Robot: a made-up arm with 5 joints. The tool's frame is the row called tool. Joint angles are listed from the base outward.
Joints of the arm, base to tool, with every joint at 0 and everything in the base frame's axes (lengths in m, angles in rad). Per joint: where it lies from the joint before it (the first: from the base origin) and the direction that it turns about. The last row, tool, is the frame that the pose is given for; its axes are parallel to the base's.
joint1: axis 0 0 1 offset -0.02 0.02 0.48
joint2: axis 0 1 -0.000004 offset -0.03 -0.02 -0.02
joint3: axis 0 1 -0.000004 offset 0.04 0.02 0.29
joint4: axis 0 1 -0.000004 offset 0.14 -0.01 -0.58
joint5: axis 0 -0.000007 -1 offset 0.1 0 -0.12
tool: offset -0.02 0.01 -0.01
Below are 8 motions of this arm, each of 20 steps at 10 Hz.
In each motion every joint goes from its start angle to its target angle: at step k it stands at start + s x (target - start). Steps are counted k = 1, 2, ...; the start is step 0. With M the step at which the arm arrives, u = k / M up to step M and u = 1 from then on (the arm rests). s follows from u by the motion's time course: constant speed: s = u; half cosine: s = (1 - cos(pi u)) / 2; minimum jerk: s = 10 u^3 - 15 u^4 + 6 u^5.
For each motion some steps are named. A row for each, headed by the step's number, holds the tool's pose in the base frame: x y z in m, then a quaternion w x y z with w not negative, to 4 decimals.
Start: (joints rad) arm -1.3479 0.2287 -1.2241 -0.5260 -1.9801
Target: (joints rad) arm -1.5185 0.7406 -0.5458 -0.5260 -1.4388
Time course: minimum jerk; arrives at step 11
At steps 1, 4, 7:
1: 0.1183 -0.7405 0.6216 0.6915 -0.6837 0.0631 0.2244
4: 0.0807 -0.7157 0.4036 0.8002 -0.5706 0.0261 0.1829
7: 0.0001 -0.5022 0.0630 0.9485 -0.3127 -0.0139 0.0489

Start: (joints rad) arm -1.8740 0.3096 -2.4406 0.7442 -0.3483
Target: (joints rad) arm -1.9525 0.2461 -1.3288 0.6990 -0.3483
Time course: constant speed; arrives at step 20
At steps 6, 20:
6: -0.2746 -0.7080 1.0115 0.6119 -0.4657 -0.2237 -0.5989
20: -0.3168 -0.6994 0.4918 0.6824 -0.1741 -0.0778 -0.7056

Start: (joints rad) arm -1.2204 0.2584 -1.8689 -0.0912 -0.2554
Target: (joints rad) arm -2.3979 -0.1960 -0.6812 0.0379 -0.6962
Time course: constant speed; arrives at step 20
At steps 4, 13, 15, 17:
4: 0.0624 -0.7582 0.8889 0.6129 -0.5421 -0.4305 -0.3810
13: -0.3269 -0.6475 0.6492 0.6316 -0.5149 -0.1632 -0.5562
15: -0.3926 -0.5868 0.5947 0.6271 -0.4905 -0.1128 -0.5945
17: -0.4458 -0.5169 0.5406 0.6194 -0.4607 -0.0673 -0.6321

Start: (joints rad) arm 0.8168 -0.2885 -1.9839 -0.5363 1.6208
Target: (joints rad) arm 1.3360 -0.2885 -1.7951 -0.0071 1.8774
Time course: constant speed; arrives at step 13
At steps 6, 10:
6: 0.1255 0.2939 1.3703 0.3072 0.9312 -0.1627 -0.1092
10: 0.1028 0.3717 1.3456 0.4090 0.9023 -0.0484 -0.1270

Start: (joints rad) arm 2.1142 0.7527 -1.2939 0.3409 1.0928
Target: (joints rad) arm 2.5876 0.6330 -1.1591 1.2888 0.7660
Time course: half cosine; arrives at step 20
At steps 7, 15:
7: -0.4643 0.5581 0.0891 0.8135 -0.0313 -0.0017 0.5807
15: -0.5066 0.3558 0.0760 0.6268 -0.3045 -0.0291 0.7167

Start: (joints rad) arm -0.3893 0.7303 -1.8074 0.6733 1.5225
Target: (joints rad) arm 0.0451 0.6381 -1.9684 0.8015 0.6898
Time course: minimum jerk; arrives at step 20
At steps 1, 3, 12, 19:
1: 0.8369 -0.3197 0.4213 0.5657 0.1076 -0.1693 -0.7998
3: 0.8410 -0.3102 0.4258 0.5784 0.1076 -0.1711 -0.7903
12: 0.8990 -0.0534 0.5436 0.8403 0.1011 -0.2200 -0.4850
19: 0.8943 0.0713 0.6004 0.9153 0.0939 -0.2438 -0.3065

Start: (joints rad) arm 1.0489 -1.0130 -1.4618 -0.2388 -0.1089
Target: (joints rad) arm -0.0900 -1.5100 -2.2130 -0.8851 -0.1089
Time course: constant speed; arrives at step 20
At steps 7, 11, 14, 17, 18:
7: -0.3332 -0.2210 1.3104 0.1089 -0.2656 0.9569 0.0434
11: -0.5554 -0.2231 1.2176 0.2916 -0.1489 0.9416 0.0793
14: -0.7094 -0.1596 1.1176 0.4271 -0.0643 0.8986 0.0778
17: -0.8314 -0.0480 0.9966 0.5548 0.0117 0.8302 0.0528
18: -0.8622 -0.0024 0.9526 0.5947 0.0341 0.8022 0.0395

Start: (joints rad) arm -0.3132 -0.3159 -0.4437 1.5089 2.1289
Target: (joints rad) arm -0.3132 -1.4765 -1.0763 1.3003 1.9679
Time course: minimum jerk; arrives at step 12
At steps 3, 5, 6, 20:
3: 0.4284 -0.1231 0.3409 0.3377 -0.2096 0.1665 -0.9024
5: 0.4720 -0.1365 0.5965 0.3686 -0.0214 0.0177 -0.9292
6: 0.4387 -0.1252 0.7648 0.3772 0.0957 -0.0811 -0.9176
20: 0.0297 0.0087 1.1576 0.3379 0.4315 -0.3967 -0.7364

